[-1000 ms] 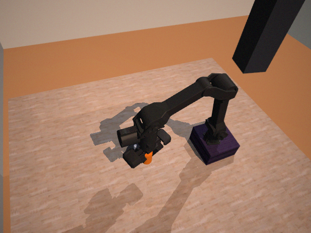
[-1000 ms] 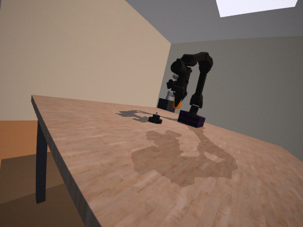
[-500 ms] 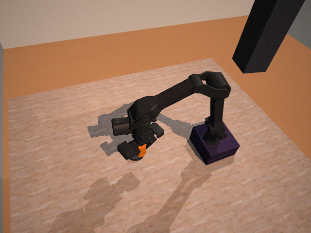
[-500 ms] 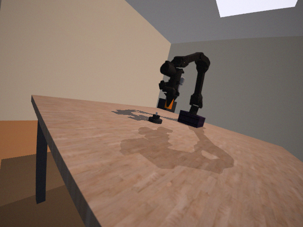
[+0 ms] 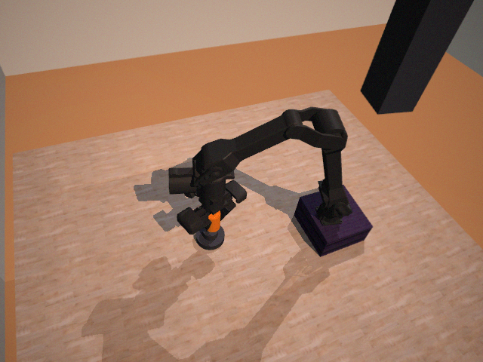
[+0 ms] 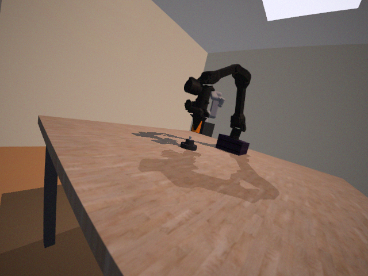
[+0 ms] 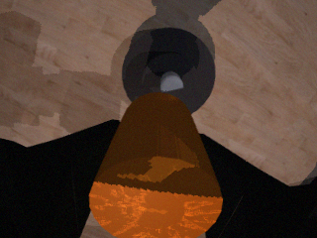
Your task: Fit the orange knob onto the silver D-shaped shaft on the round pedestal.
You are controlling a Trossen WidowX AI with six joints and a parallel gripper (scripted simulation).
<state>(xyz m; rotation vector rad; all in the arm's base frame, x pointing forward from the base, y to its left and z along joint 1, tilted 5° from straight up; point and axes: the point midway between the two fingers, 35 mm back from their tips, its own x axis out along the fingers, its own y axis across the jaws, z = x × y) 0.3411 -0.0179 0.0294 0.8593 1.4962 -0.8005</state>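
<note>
Now: the round pedestal 2 cm to the right of my gripper tip and 7 cm below it. Round my gripper tip: orange knob 3 cm above.
</note>
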